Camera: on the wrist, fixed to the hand. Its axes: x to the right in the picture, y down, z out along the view.
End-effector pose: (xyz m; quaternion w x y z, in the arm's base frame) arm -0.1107 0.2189 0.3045 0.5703 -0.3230 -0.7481 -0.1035
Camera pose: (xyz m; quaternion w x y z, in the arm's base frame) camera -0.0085 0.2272 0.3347 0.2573 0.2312 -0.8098 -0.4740
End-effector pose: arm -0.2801 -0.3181 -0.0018 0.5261 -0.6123 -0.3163 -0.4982
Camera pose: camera -0.2429 -0.4179 -0.0107 0.0188 0.3059 0.6660 0.6801
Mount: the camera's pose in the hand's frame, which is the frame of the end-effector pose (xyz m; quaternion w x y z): 0.0165 0.0614 -0.0859 0.7269 -0.0558 -0.0923 -0.6782
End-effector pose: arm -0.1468 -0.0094 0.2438 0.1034 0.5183 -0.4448 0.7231
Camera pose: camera -0.2481 0.0141 0.2190 0.5534 0.7394 -0.0217 0.3828
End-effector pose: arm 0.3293 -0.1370 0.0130 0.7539 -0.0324 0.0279 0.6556
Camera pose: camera 0.2708 -0.1196 -0.0747 0.9934 -0.0240 -0.1079 -0.0302
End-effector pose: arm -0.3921 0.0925 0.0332 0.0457 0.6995 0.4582 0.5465
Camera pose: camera -0.4254 0.0310 0.1140 0.4852 0.2456 0.7728 0.3273
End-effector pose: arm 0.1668 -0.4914 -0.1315 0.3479 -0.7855 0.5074 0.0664
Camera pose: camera 0.1015 -0.5715 -0.1041 0.3009 -0.9284 -0.1997 -0.0869
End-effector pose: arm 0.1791 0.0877 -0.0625 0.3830 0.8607 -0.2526 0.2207
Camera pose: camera 0.1388 0.1140 0.0329 0.4528 0.7960 0.3524 -0.1929
